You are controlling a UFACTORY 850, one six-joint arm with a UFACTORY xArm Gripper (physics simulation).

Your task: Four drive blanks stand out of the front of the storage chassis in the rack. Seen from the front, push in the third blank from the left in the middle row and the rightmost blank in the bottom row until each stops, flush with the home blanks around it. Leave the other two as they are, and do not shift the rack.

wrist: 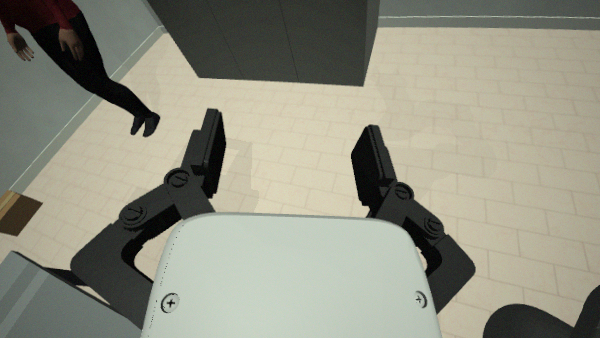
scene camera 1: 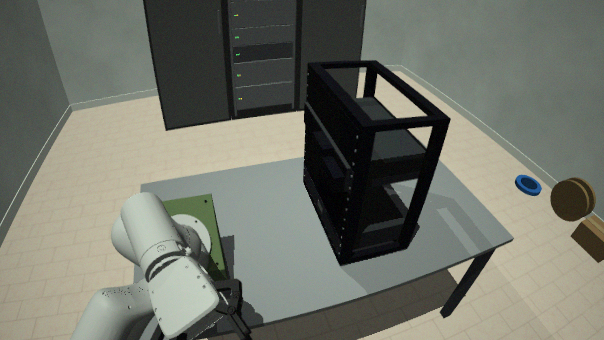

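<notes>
The black rack [scene camera 1: 436, 165] stands on the grey table in the scene view, its front turned to the left and seen at a steep slant. The storage chassis front is very dark; I cannot make out its rows or single drive blanks, nor how far any stands out. The rack does not show in the wrist view. My gripper [wrist: 293, 133] is open and empty, its two black fingers wide apart with floor behind them. In the scene view it is at the table's near left edge, well apart from the rack, partly hidden by the arm and cut off by the frame.
The table [scene camera 1: 270, 210] [wrist: 45, 300] carries a green base plate [scene camera 1: 216, 240] under the arm. Dark cabinets [scene camera 1: 192, 65] [wrist: 300, 40] stand behind. A blue ring [scene camera 1: 520, 188] and brown round objects [scene camera 1: 567, 201] are at the right. A person [wrist: 90, 65] stands at the wrist view's upper left.
</notes>
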